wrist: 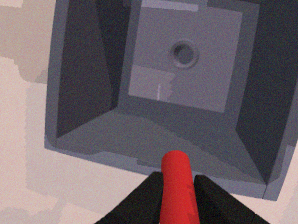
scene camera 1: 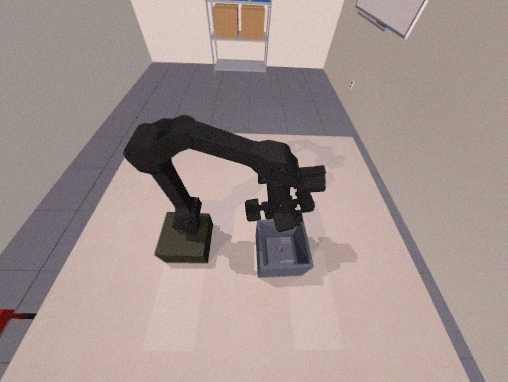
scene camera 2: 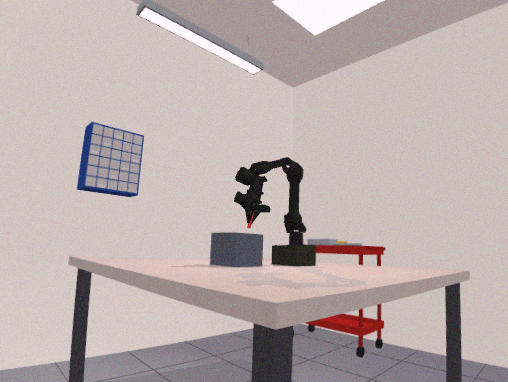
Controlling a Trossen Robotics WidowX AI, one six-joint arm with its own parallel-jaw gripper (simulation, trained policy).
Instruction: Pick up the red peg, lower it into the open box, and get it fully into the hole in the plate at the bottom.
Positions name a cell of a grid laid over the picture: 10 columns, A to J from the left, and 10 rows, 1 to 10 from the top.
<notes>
In view: my gripper (scene camera 1: F6), a grey box (scene camera 1: F6) and a plate (scene camera 1: F7).
The grey box also shows in scene camera 2 (scene camera 2: E7). My gripper is seen too in the wrist view (wrist: F9). Scene camera 2 misses the plate, which is hidden by the grey box.
</notes>
